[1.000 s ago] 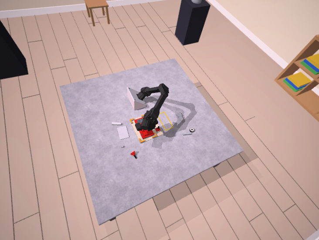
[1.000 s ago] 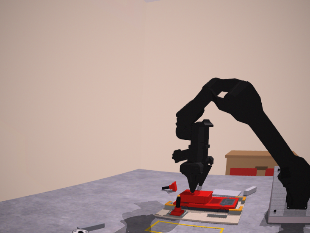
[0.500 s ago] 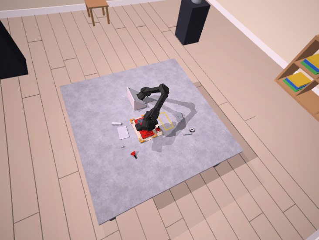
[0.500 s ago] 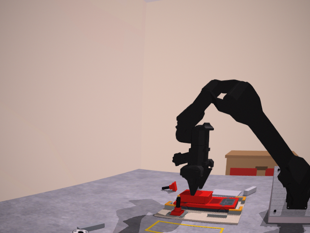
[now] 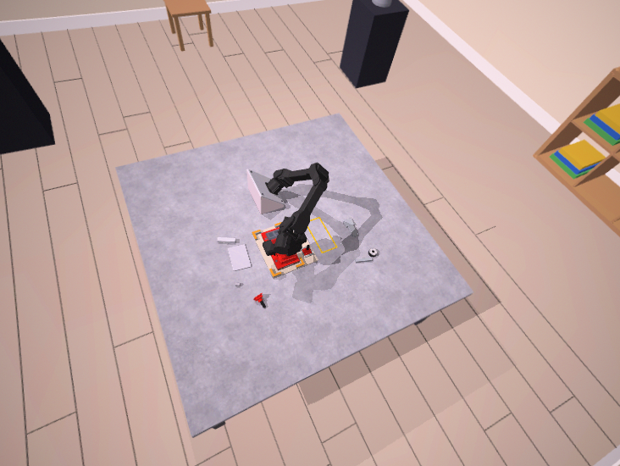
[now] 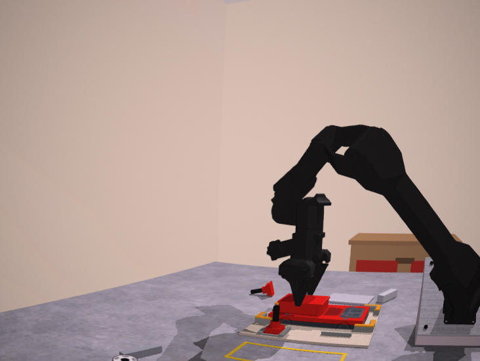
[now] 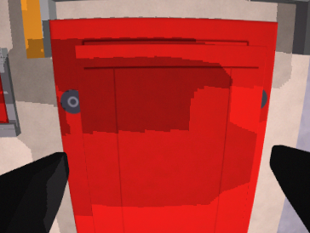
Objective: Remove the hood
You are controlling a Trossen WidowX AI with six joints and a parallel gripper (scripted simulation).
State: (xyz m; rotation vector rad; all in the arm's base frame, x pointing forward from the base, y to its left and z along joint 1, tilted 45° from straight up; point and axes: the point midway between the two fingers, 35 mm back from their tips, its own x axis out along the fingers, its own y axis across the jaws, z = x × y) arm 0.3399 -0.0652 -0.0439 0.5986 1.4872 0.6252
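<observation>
The hood lies 1 cm below my gripper tip. Also, from my gripper tip: wheel (14 cm ahead, 40 cm to the left, 4 cm below).
</observation>
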